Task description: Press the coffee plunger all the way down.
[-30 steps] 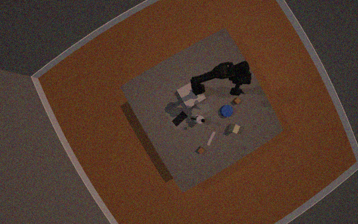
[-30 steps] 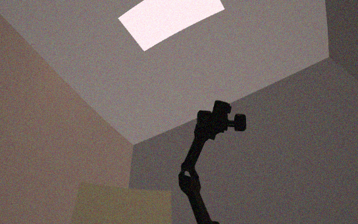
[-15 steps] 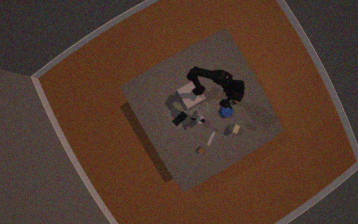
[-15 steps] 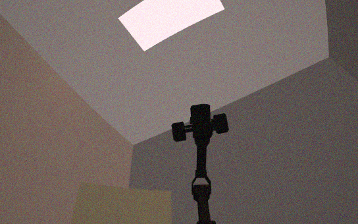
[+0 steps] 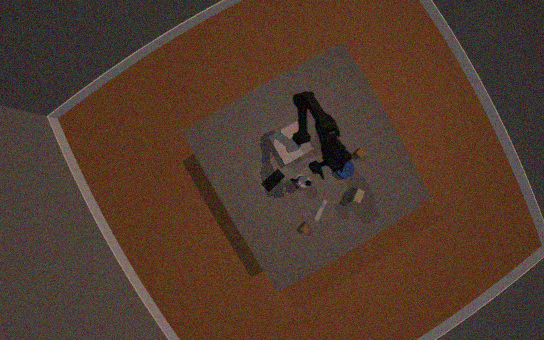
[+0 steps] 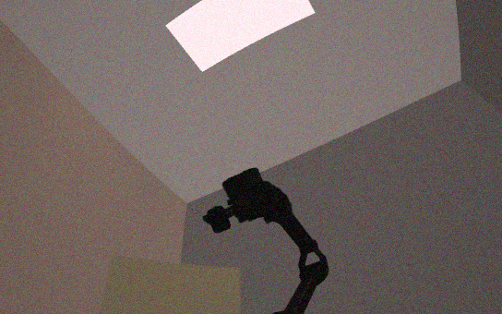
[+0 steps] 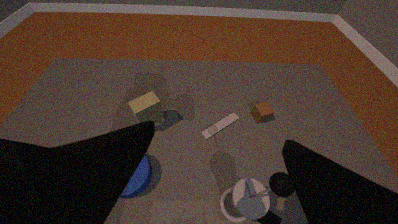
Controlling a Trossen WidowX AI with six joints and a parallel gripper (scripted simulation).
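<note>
The coffee press lies 25 cm below my gripper tip, 11 cm to the right of it and 4 cm behind it. Also, from my gripper tip: white bar 38 cm below, 22 cm ahead, 12 cm to the right; then blue disc 36 cm below, 18 cm to the left, 10 cm ahead.
</note>
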